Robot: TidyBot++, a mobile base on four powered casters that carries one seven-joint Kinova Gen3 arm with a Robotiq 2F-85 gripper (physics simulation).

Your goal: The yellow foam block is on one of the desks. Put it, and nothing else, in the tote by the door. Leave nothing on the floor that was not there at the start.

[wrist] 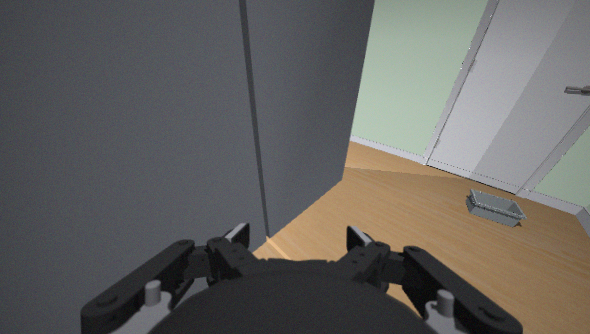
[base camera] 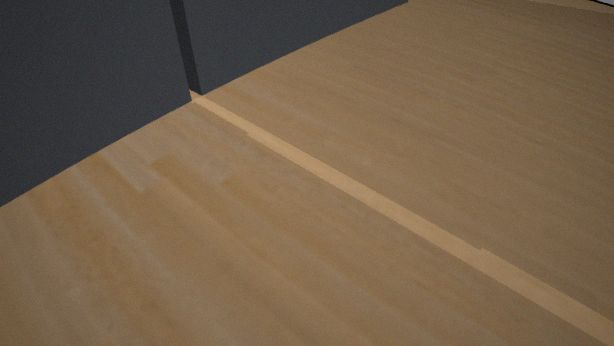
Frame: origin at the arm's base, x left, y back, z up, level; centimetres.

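Seen in the pictures: gripper, fingertip midpoint: (wrist: 297, 235).
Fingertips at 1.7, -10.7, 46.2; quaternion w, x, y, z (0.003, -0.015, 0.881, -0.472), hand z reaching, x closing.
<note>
A point is followed by its place in that frame, as x, y, z.
The grey tote (wrist: 495, 208) {-143.2, -94.0, -27.8} stands on the wooden floor in front of the white door (wrist: 505, 85) {-163.5, -157.1, 49.7}, at the right of the wrist view. My gripper (wrist: 297, 235) {1.7, -10.7, 46.2} is open, with no object between its fingertips, and is well short of the tote. The yellow foam block and the desks do not show in either view.
A tall dark grey partition (base camera: 90, 65) {32.5, -55.2, -25.6} (wrist: 150, 115) {42.5, -43.2, 47.1} with a vertical seam fills the left side of both views. Its far edge ends before the pale green wall (wrist: 405, 75) {-104.4, -209.1, 50.2}. A light strip (base camera: 350, 185) runs across the wooden floor (base camera: 425, 125) {-21.8, -59.3, -39.7} from the partition's foot.
</note>
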